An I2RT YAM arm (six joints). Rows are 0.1 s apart.
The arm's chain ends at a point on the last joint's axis. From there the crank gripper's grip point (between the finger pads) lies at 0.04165 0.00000 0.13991 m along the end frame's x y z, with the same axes.
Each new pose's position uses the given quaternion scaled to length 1; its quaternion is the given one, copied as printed.
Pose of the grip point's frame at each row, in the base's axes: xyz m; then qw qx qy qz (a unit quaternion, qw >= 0):
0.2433 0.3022 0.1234 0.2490 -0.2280 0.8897 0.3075
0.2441 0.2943 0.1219 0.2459 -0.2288 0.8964 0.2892
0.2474 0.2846 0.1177 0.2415 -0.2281 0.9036 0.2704
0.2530 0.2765 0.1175 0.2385 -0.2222 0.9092 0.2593
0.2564 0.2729 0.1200 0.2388 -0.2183 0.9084 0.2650
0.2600 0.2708 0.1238 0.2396 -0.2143 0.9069 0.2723
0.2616 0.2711 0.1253 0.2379 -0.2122 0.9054 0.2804
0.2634 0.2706 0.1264 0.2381 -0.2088 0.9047 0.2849
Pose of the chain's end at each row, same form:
0.2331 0.2203 0.2438 0.2490 -0.2280 0.8897 0.3075
0.2332 0.2172 0.2454 0.2459 -0.2288 0.8964 0.2892
0.2361 0.2125 0.2441 0.2415 -0.2281 0.9036 0.2704
0.2413 0.2074 0.2455 0.2385 -0.2222 0.9092 0.2593
0.2448 0.2022 0.2472 0.2388 -0.2183 0.9084 0.2650
0.2486 0.1981 0.2499 0.2396 -0.2143 0.9069 0.2723
0.2512 0.1964 0.2503 0.2379 -0.2122 0.9054 0.2804
0.2531 0.1946 0.2506 0.2381 -0.2088 0.9047 0.2849

